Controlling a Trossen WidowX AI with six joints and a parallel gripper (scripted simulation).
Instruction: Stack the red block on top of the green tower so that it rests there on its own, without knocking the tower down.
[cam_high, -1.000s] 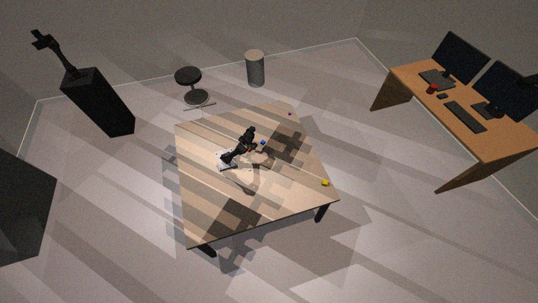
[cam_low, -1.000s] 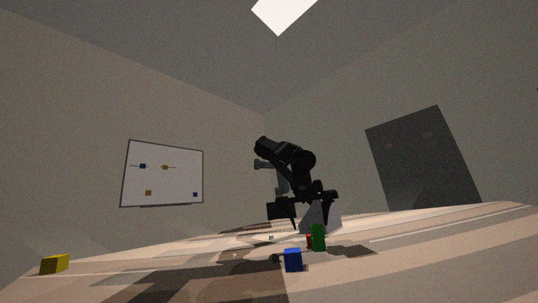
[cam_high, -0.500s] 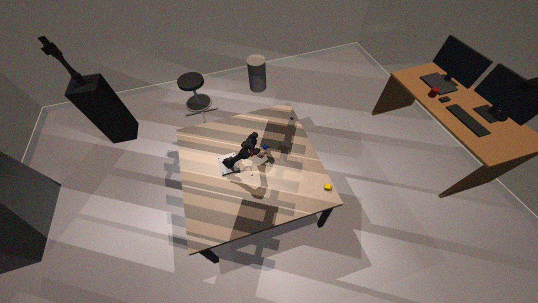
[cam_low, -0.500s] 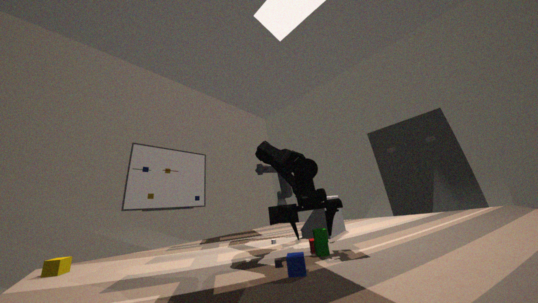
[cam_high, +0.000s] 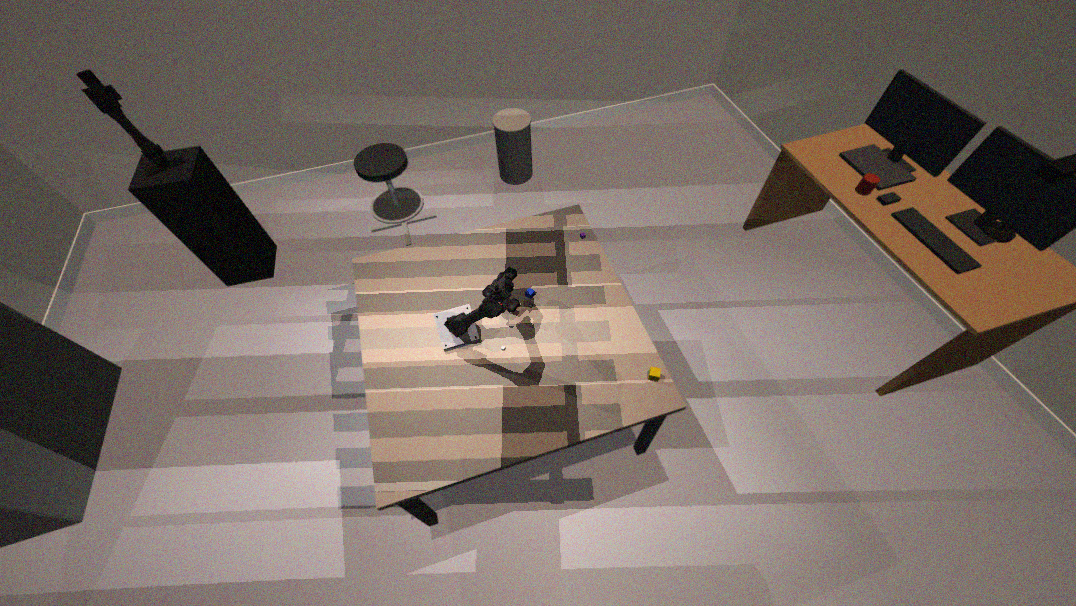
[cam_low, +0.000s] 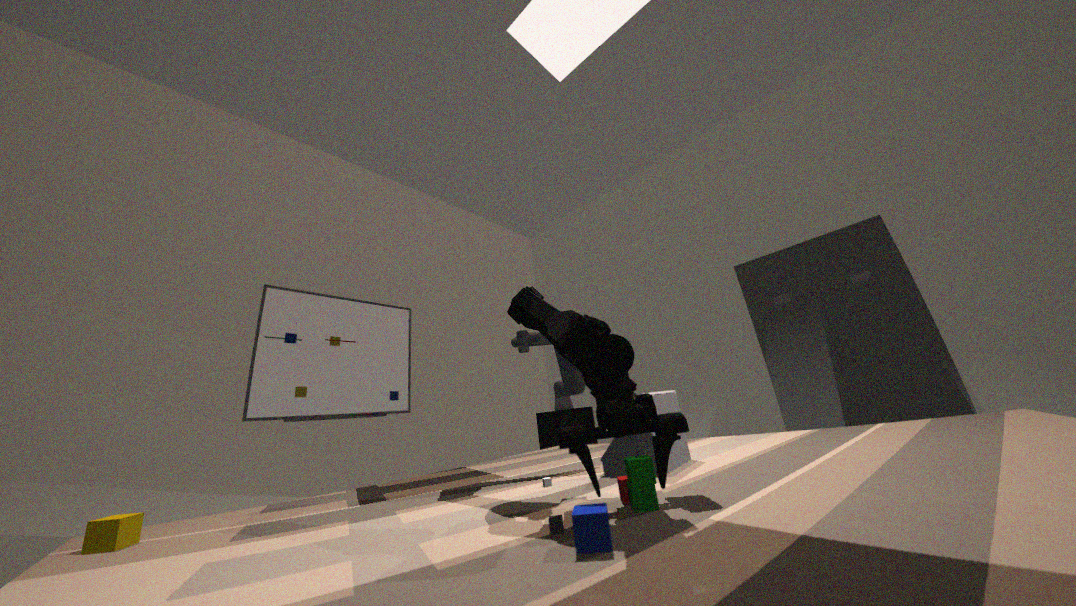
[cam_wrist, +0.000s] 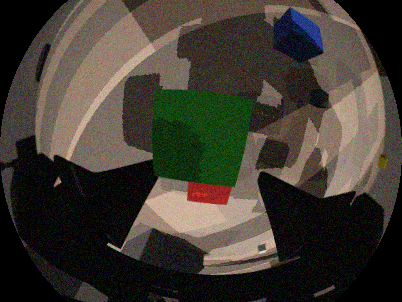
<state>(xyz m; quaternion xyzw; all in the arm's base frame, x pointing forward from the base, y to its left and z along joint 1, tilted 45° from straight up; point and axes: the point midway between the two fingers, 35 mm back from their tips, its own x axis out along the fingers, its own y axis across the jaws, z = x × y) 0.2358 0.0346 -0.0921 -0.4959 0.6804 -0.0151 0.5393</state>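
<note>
Now: the red block right at my gripper tip. Also, from my gripper tip: dark cube: 14 cm ahead, 2 cm to the right; blue block: 15 cm ahead, 5 cm to the left; purple piece: 52 cm ahead, 35 cm to the left.
</note>
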